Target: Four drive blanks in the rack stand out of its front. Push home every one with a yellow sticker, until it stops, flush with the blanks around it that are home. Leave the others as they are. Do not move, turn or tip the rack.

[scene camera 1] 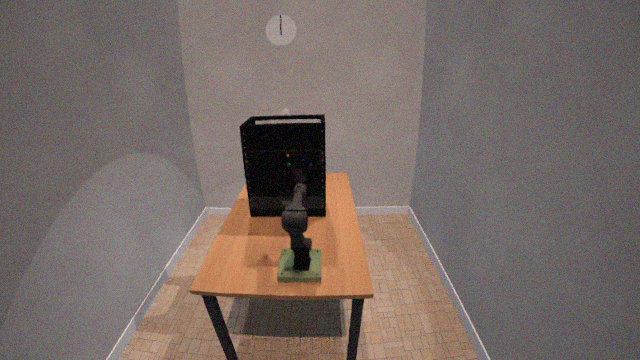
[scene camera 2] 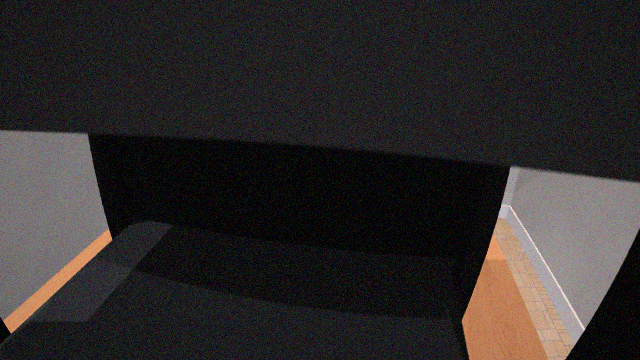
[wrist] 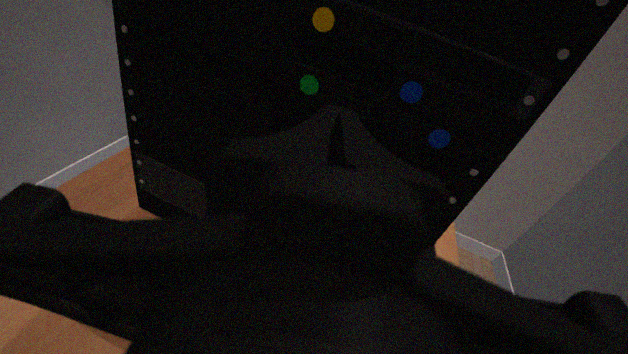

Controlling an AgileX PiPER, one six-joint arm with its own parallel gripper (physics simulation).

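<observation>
The black rack [scene camera 1: 245, 170] [wrist: 131, 106] stands upright on the table. On its dark front, a yellow sticker [scene camera 1: 287, 155] [wrist: 323, 19] sits above a green sticker [scene camera 1: 289, 164] [wrist: 309, 84]. Two blue stickers are to the right, the upper [scene camera 1: 303, 160] [wrist: 411, 92] and the lower [scene camera 1: 310, 164] [wrist: 439, 138]. The blanks' edges are too dark to tell how far each stands out. My gripper [scene camera 1: 299, 171] [wrist: 334, 127] is shut, its fingertips together, in front of the rack. In the wrist view the tips appear below and right of the green sticker. Contact cannot be told.
The arm's green base plate [scene camera 1: 283, 274] is on the near part of the wooden table [scene camera 1: 225, 270]. Dark rack panels [scene camera 2: 320, 75] fill much of scene camera 2, hiding the front and gripper there. Grey walls stand at both sides and behind.
</observation>
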